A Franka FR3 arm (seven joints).
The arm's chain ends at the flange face. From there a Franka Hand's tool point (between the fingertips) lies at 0.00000 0.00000 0.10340 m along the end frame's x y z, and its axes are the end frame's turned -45 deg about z.
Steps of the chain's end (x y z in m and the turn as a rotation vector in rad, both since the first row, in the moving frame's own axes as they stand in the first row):
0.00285, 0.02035, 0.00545, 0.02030, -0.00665, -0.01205
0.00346, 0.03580, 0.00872, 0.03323, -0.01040, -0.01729
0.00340, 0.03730, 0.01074, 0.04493, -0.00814, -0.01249
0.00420, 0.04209, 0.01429, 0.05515, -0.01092, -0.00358
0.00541, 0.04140, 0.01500, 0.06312, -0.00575, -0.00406
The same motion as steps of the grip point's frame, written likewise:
-0.01139, 0.01443, 0.00543, 0.01906, 0.00965, -0.01205
-0.02123, 0.02456, 0.00866, 0.03085, 0.01614, -0.01729
-0.02131, 0.02488, 0.01063, 0.03753, 0.02601, -0.01249
-0.02357, 0.02790, 0.01413, 0.04672, 0.03128, -0.00358
-0.02127, 0.02806, 0.01479, 0.04870, 0.04057, -0.00406

